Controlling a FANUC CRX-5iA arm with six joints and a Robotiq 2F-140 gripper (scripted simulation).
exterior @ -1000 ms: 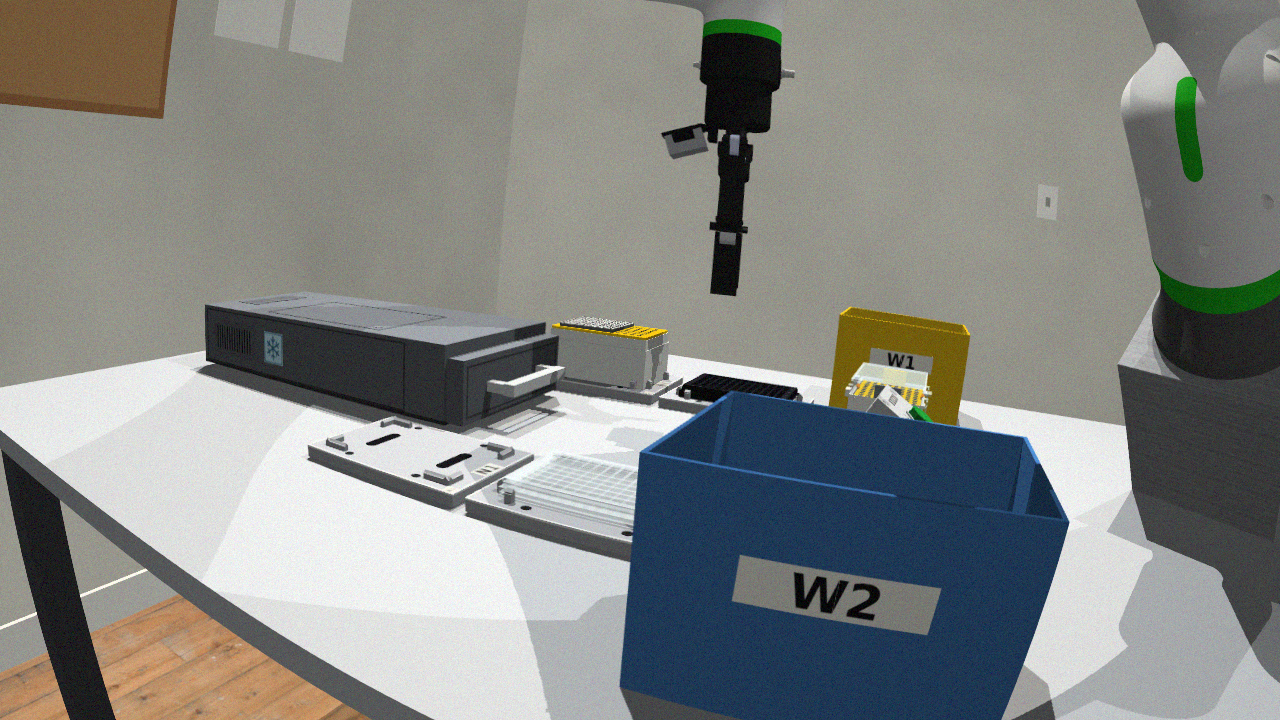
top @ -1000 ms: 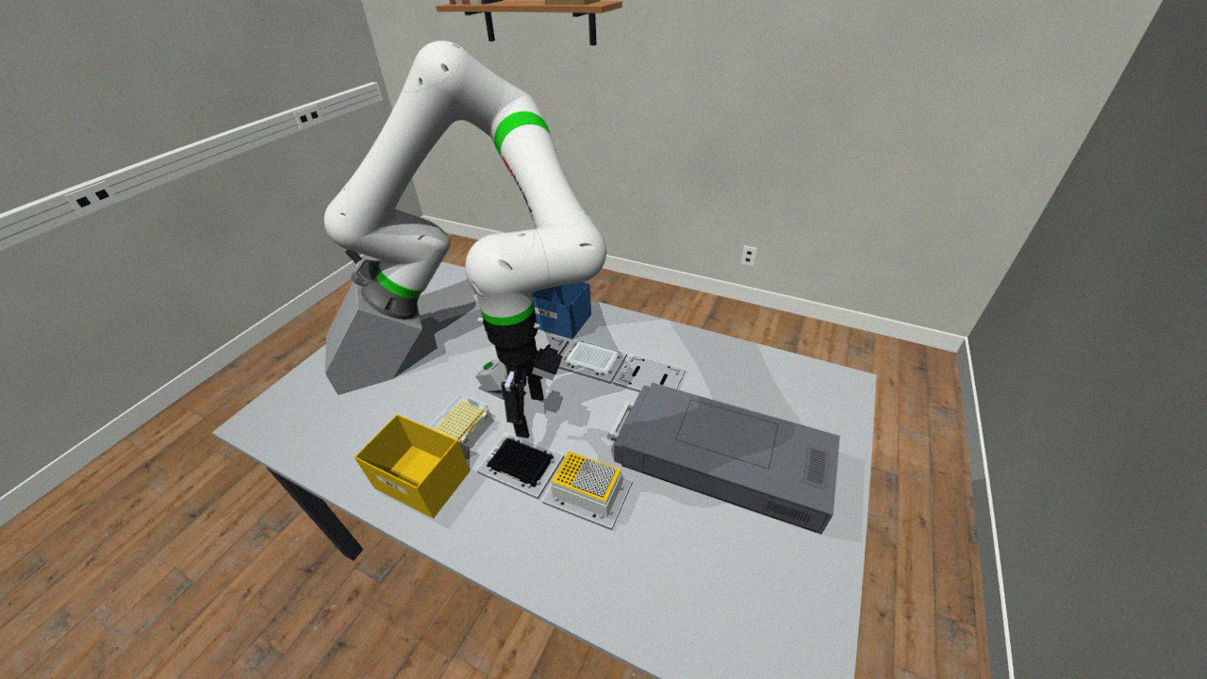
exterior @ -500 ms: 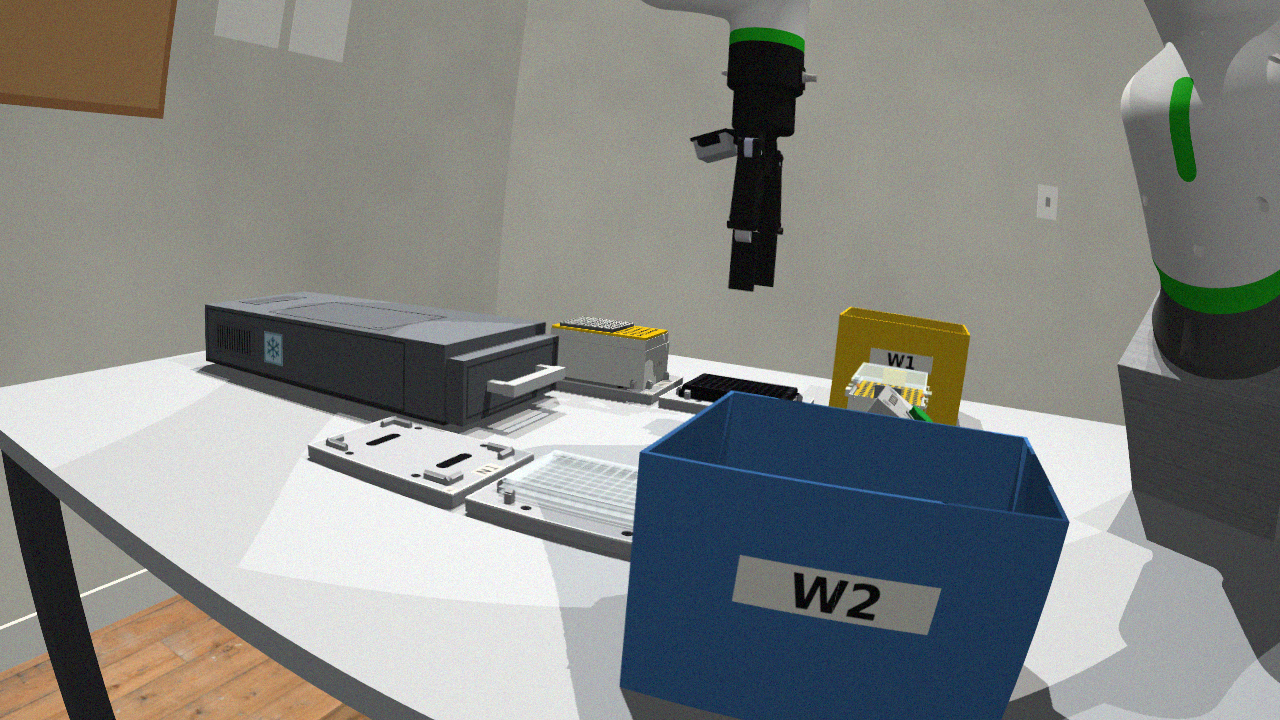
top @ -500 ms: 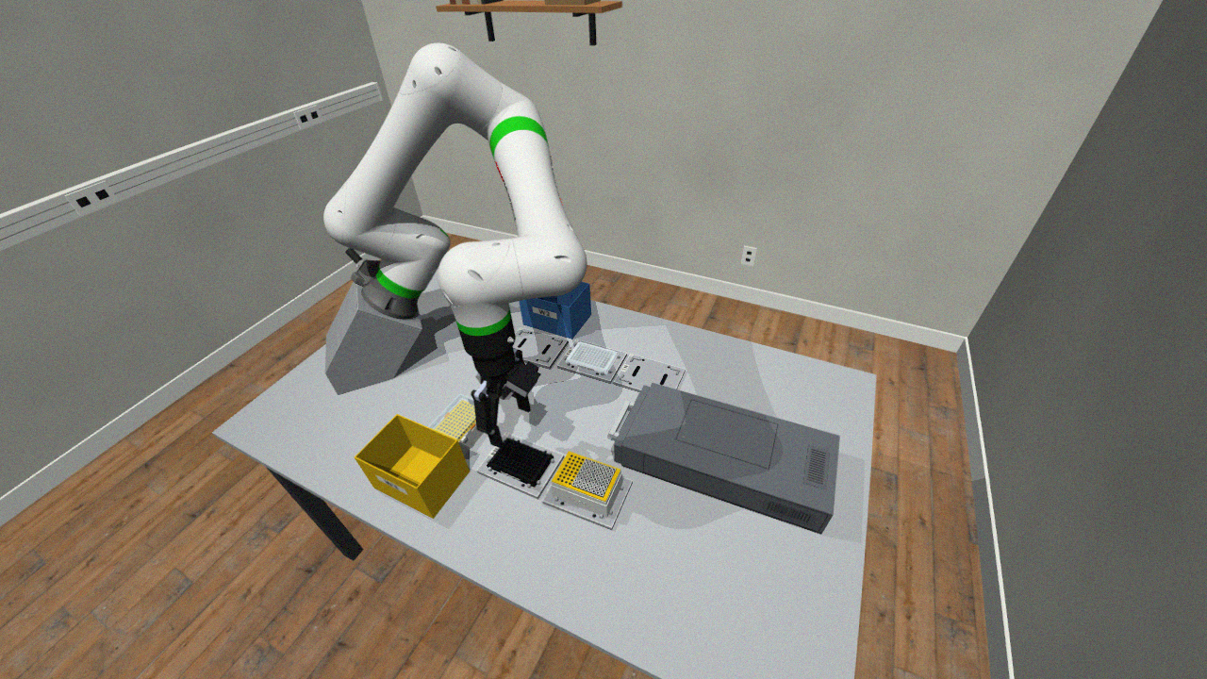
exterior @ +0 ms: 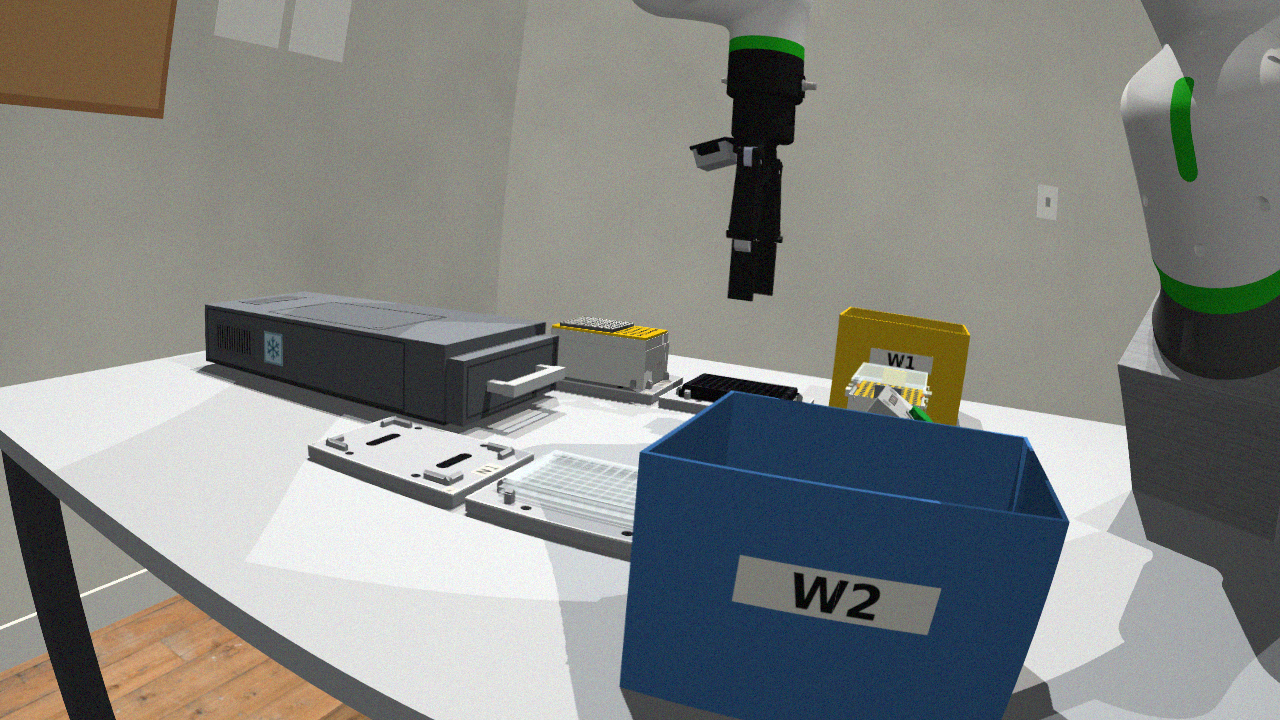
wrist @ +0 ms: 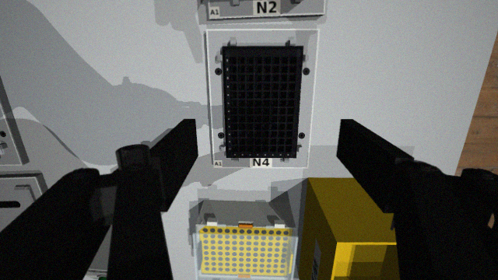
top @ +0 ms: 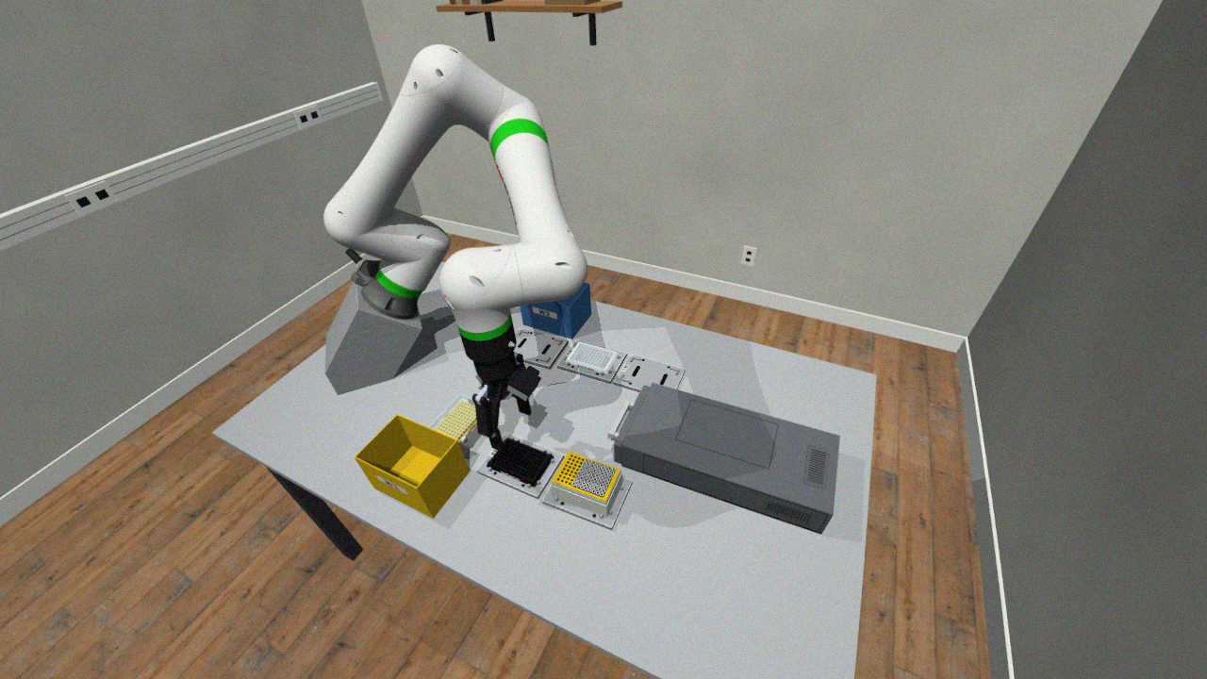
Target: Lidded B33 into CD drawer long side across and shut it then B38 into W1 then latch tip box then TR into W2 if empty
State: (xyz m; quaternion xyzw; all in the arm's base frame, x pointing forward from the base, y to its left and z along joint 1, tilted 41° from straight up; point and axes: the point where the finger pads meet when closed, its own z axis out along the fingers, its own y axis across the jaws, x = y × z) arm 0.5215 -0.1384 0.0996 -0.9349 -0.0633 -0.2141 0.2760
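Right now my hand is 14 cm above the black assay plate. Round my hand: yellow bin W1 (17 cm to the right, 15 cm behind, 12 cm below); DONE key box (24 cm behind, 14 cm to the left, 10 cm below); tip rack TR (16 cm ahead, 10 cm below, 4 cm to the left).
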